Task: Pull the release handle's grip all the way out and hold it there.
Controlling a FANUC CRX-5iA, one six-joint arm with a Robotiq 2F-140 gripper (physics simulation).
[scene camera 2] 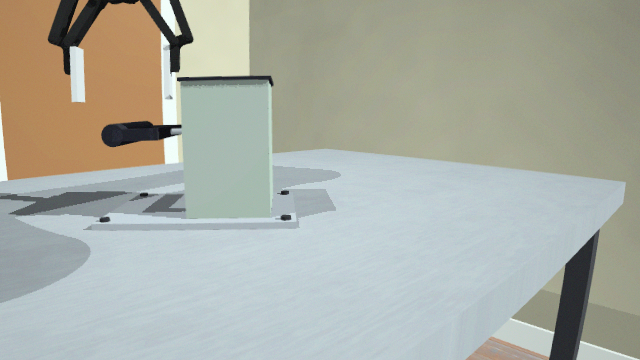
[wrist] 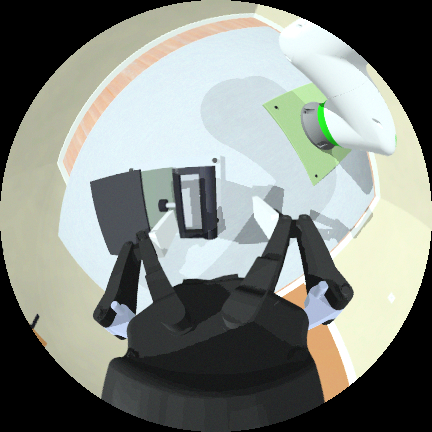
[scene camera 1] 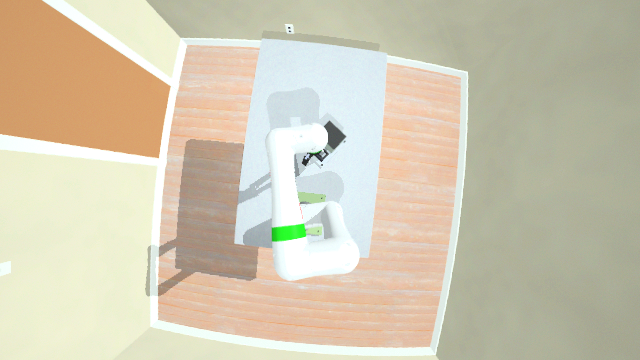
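The release handle's housing point(scene camera 1: 335, 135) point(scene camera 2: 227, 150) point(wrist: 120, 212) is a pale green box with a dark lid, on a light base plate point(scene camera 2: 195, 226). Its black grip point(scene camera 2: 114, 135) point(wrist: 209, 202) is a framed bar standing out from the housing's side, with a short length of bright rod point(scene camera 2: 176, 131) point(wrist: 171, 205) showing. My gripper point(scene camera 1: 315, 158) point(scene camera 2: 123, 82) point(wrist: 213, 212) is open and empty above the grip. In the wrist view one white pad is on the housing side of the grip, the other beyond its outer bar. In scene camera 2 both pads are higher than the grip.
The light table point(scene camera 1: 355, 90) point(scene camera 2: 400, 250) point(wrist: 165, 85) carries the housing and the arm's green mounting plate point(scene camera 1: 314, 197) point(wrist: 290, 120). Dark bolts point(scene camera 2: 285, 217) stand up at the base plate's corners. The housing's lid edge point(scene camera 2: 225, 78) is close beside the nearer finger.
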